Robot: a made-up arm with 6 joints.
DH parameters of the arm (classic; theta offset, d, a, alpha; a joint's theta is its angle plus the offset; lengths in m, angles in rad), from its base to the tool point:
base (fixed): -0.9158 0 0.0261 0
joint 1: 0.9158 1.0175 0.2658 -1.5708
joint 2: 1.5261 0 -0.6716 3.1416
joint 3: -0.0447 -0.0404 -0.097 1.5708
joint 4: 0 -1.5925 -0.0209 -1.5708
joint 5: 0 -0.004 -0.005 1.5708
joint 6: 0.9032 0 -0.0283 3.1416
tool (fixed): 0.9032 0.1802 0 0
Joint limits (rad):
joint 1: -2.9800..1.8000
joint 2: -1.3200..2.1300
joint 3: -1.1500..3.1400
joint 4: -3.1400..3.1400
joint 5: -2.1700..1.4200
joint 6: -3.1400..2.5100
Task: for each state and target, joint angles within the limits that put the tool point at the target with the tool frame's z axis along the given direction. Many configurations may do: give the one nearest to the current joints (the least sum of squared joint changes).
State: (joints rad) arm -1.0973 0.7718 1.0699 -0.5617 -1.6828 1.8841
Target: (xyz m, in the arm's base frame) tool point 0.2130 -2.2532 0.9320 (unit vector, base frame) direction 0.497 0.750 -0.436
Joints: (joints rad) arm -1.5382 1.0503 0.7330 -0.6811 -2.1662 1.8906
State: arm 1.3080 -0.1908 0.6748 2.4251 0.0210 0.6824
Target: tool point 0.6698 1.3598 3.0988 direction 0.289 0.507 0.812
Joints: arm 1.1013 0.4299 1.3622 2.0814 -0.0325 0.6967
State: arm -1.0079 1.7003 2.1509 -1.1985 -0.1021 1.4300
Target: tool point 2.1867 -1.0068 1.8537 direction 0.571 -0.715 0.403
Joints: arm -0.4059 1.8399 2.3706 -1.7109 0.4509 1.4097
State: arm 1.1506 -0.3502 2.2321 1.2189 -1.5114 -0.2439
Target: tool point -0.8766 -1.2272 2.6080 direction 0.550 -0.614 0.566
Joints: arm 0.8890 -0.7434 1.6634 1.1828 -1.0746 -0.4527
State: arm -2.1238 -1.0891 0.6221 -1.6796 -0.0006 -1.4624
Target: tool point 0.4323 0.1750 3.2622 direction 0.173 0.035 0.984
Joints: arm -2.6442 -0.7100 0.9753 -2.3880 -0.0758 -1.5694
